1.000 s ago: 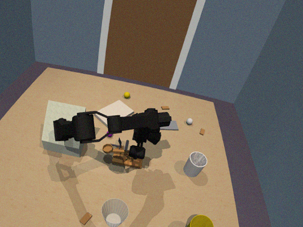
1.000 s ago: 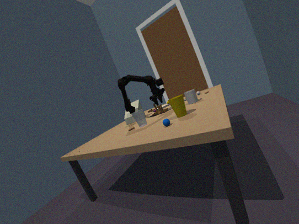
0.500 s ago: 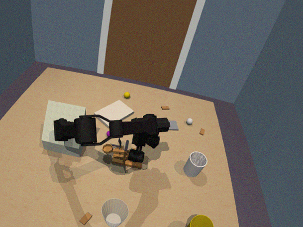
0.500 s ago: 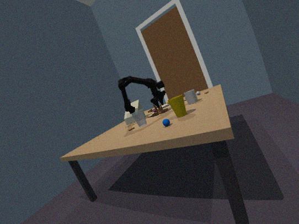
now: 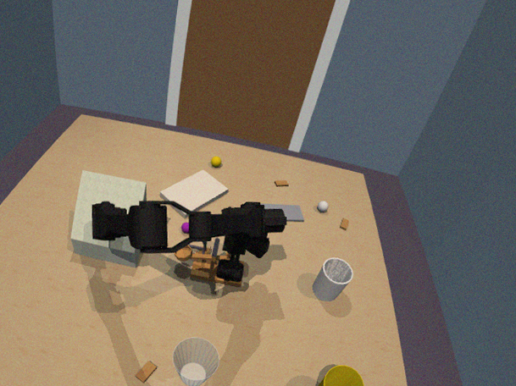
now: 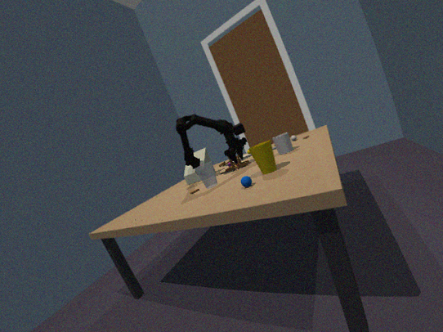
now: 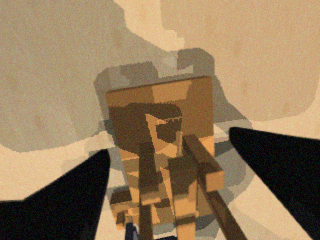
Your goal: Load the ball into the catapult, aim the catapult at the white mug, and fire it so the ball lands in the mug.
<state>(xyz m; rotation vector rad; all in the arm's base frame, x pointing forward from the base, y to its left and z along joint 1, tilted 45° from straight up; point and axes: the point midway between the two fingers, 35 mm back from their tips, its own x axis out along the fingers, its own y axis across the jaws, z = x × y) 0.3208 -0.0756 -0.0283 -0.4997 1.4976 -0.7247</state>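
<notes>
Right now my gripper tip is 130 mm past the purple ball, 140 mm to the right of it and 20 mm above it. From my gripper tip the other things lie so: wooden catapult (60 mm behind, 30 mm to the left, 20 mm above); white mug (290 mm ahead, 30 mm to the right); see-through cup (80 mm behind, 300 mm to the right).
</notes>
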